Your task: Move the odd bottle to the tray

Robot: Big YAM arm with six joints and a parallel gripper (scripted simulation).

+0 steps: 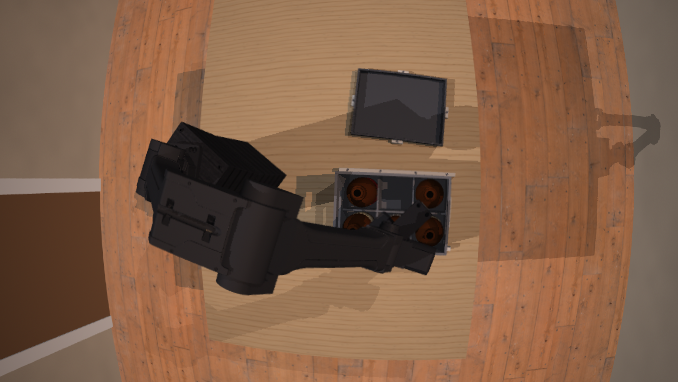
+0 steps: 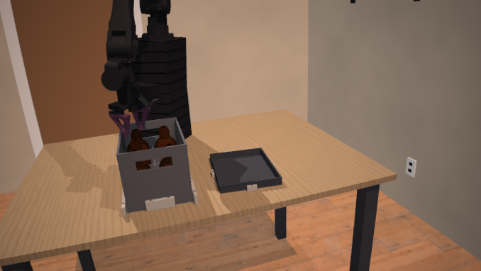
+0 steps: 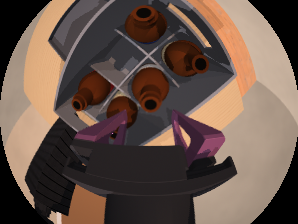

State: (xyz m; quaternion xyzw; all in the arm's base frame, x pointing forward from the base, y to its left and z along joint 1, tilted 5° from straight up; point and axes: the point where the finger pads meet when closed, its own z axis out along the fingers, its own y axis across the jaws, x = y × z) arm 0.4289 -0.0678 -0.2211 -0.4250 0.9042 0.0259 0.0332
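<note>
Right now the grey crate is 5 cm to the left of my hand and 11 cm below it. From my hand the other things lie so: dark tray: 3 cm behind, 33 cm to the left, 18 cm below.
</note>
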